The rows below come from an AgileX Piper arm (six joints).
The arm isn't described. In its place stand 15 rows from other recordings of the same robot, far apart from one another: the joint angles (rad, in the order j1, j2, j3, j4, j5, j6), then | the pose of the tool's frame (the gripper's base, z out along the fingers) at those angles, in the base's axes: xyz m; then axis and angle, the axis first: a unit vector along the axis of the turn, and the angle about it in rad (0 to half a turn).
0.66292, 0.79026, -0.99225, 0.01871, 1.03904, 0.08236 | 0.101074, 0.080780, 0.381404, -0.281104, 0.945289, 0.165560, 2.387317
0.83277, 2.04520, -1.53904, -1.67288, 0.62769, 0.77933 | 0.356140, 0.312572, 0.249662, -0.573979, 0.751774, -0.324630, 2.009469
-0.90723, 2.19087, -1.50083, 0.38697, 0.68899, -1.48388 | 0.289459, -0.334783, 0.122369, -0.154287, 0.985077, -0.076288, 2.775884
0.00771, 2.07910, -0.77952, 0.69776, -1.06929, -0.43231 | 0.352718, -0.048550, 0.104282, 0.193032, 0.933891, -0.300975, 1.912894
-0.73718, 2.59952, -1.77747, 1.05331, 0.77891, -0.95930 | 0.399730, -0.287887, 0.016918, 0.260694, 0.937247, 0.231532, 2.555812
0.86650, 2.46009, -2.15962, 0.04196, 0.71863, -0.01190 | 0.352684, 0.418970, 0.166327, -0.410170, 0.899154, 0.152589, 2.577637
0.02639, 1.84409, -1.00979, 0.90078, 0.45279, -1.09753 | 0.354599, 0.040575, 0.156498, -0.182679, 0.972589, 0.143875, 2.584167
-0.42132, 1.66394, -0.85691, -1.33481, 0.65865, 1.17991 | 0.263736, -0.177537, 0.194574, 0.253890, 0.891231, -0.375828, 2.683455
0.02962, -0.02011, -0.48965, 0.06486, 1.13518, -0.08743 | -0.010214, 0.005047, 0.268563, -0.061479, 0.997893, 0.020757, 2.107935
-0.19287, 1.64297, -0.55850, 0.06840, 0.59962, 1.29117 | 0.207889, -0.037024, 0.112279, -0.696470, -0.717525, -0.009341, 3.099592
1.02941, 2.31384, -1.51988, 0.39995, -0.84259, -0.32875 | 0.286066, 0.424414, 0.166974, -0.346926, 0.868415, 0.354255, 1.610686
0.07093, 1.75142, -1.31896, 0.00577, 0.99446, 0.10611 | 0.352036, 0.025453, 0.241114, 0.018879, 0.999739, 0.012850, 2.911882
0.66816, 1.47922, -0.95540, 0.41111, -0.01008, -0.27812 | 0.260809, 0.205380, 0.283918, -0.255363, 0.936161, 0.241646, 2.096936
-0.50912, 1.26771, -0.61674, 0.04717, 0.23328, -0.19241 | 0.209930, -0.116048, 0.223572, 0.176726, 0.976281, -0.125073, 2.407343
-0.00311, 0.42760, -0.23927, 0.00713, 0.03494, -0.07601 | 0.100885, -0.000291, 0.259462, -0.032974, 0.998967, -0.031258, 1.707983
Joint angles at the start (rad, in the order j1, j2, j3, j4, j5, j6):
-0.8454 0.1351 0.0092 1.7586 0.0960 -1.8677
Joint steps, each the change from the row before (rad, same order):
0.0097 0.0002 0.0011 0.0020 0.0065 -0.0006
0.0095 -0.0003 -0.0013 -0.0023 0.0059 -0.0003
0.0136 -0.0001 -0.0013 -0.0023 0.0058 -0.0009
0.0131 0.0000 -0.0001 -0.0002 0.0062 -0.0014
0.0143 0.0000 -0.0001 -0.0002 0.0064 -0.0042
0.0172 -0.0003 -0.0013 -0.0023 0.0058 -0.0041
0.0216 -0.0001 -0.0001 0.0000 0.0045 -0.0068
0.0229 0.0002 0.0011 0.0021 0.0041 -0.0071
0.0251 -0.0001 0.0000 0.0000 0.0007 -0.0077
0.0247 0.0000 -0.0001 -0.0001 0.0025 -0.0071
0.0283 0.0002 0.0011 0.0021 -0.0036 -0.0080
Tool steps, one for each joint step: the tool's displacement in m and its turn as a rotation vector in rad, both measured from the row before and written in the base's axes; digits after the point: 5 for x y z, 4 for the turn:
0.00084 0.00091 -0.00026 0.0012 -0.0013 0.0160
0.00075 0.00091 0.00055 -0.0035 -0.0002 0.0154
0.00091 0.00113 0.00053 -0.0038 0.0003 0.0195
0.00090 0.00113 0.00014 -0.0019 -0.0001 0.0192
0.00093 0.00123 0.00014 -0.0041 0.0016 0.0207
0.00096 0.00140 0.00054 -0.0065 0.0020 0.0231
0.00104 0.00156 0.00012 -0.0060 0.0031 0.0262
0.00104 0.00161 -0.00029 -0.0038 0.0029 0.0270
0.00089 0.00154 0.00002 -0.0066 0.0040 0.0260
0.00092 0.00167 0.00008 -0.0064 0.0032 0.0274
0.00073 0.00142 -0.00042 -0.0042 0.0044 0.0249

